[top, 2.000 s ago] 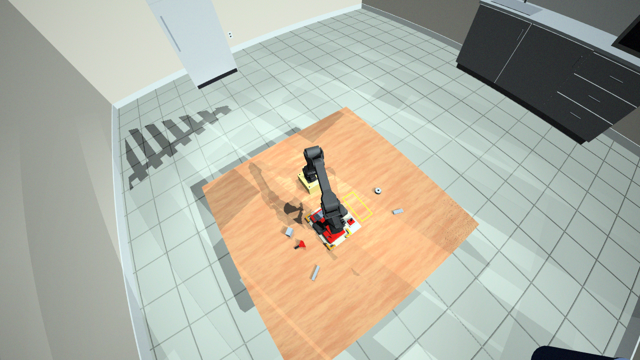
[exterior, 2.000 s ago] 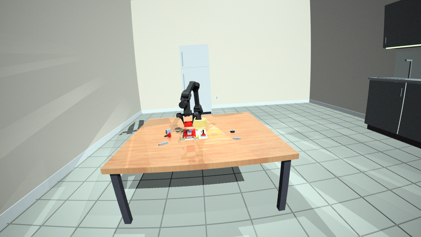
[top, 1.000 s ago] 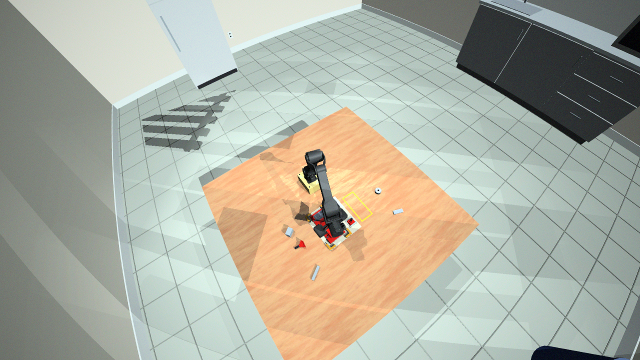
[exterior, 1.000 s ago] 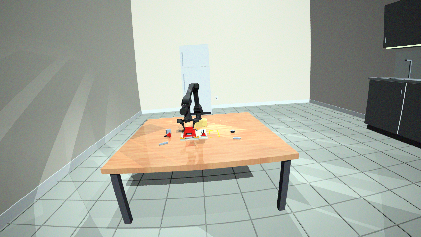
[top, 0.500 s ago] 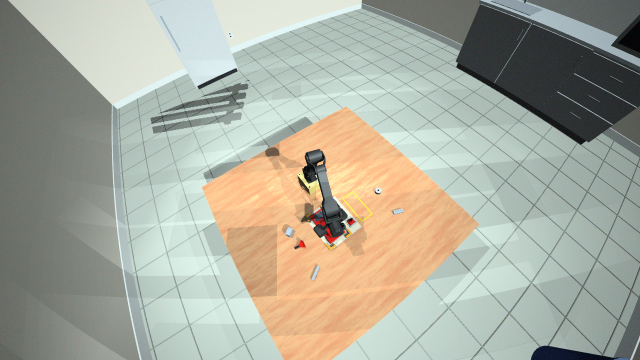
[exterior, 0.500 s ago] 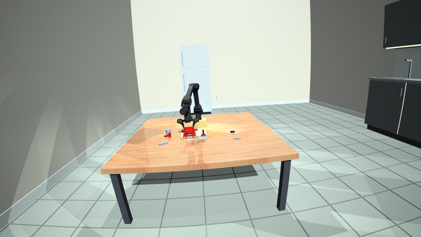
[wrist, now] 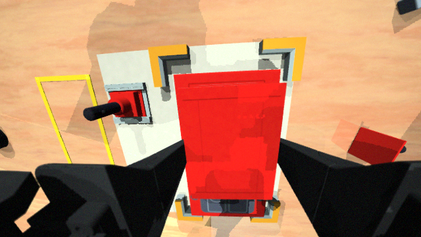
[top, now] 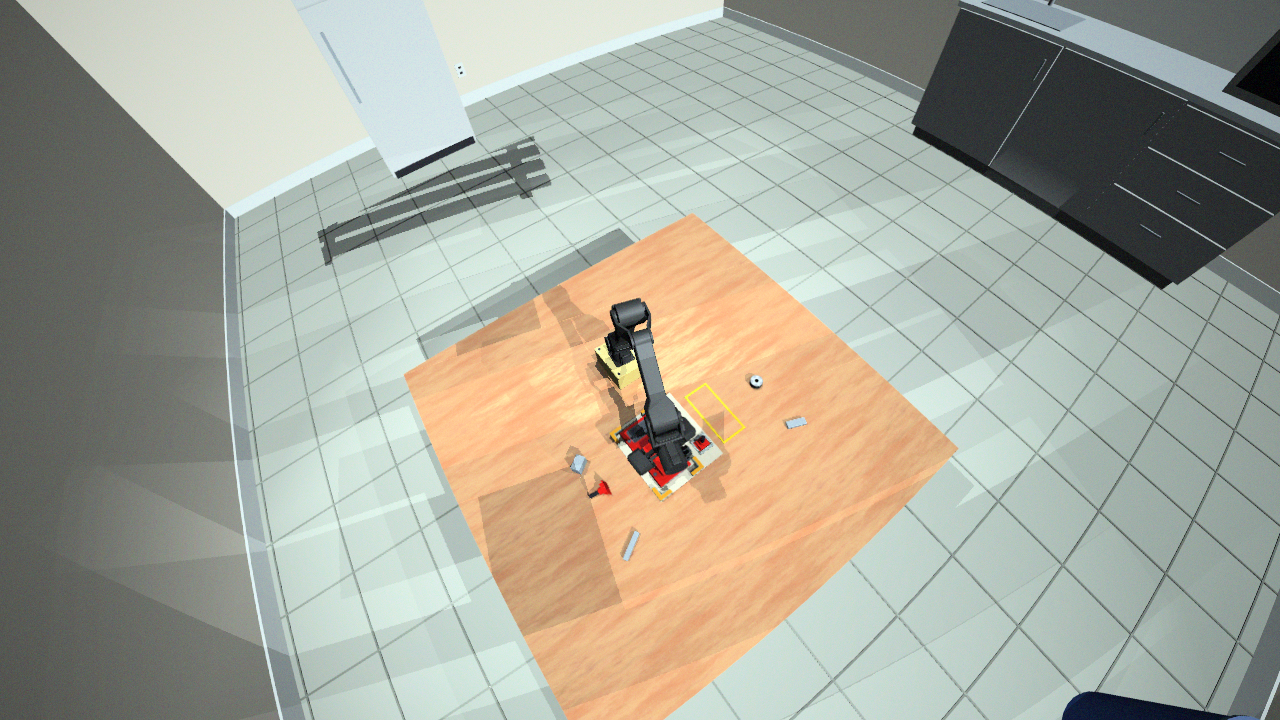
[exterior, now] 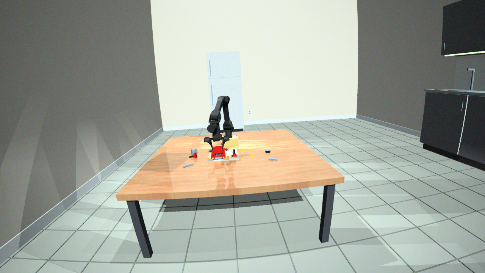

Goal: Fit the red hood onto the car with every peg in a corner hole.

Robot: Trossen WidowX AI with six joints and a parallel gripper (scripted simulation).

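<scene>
Now: gripper tip 1 cm to the right of the grey engine block and 4 cm above it. Also, from my gripper tip: jig 3 cm behind, 2 cm to the left, 5 cm below; then hood 1 cm above.
</scene>
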